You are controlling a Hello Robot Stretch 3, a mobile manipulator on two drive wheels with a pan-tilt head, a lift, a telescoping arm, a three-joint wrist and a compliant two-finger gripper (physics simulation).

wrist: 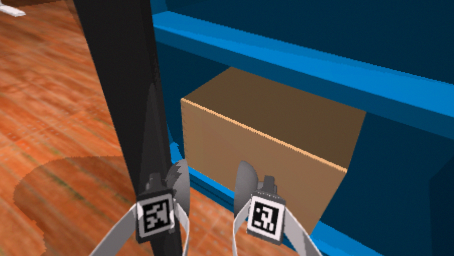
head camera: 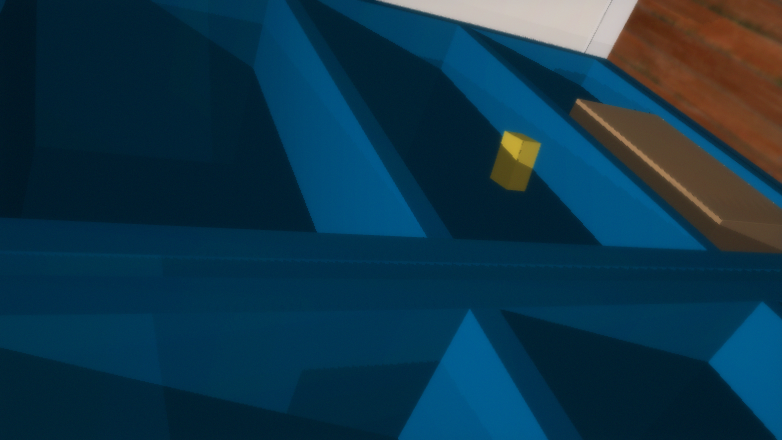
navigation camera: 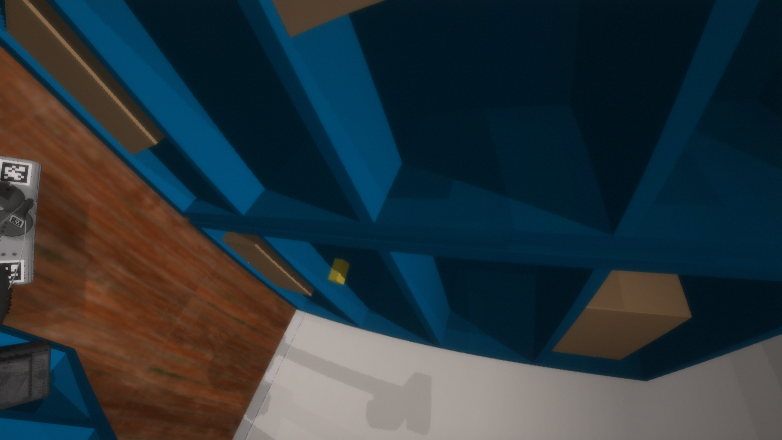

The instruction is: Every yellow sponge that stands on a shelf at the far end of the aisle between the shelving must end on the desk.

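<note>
A yellow sponge stands on a blue shelf board, in the bay of the shelving next to the white wall. It is partly in shadow. My gripper is open, with nothing between its fingertips. It hangs over the wooden floor in front of a low shelf bay that holds a cardboard box. The sponge does not show in the wrist view. The desk does not show in any view.
Cardboard boxes sit in several shelf bays. A white wall closes the shelving's end. Another blue unit stands across the wooden floor. A dark post stands left of the gripper.
</note>
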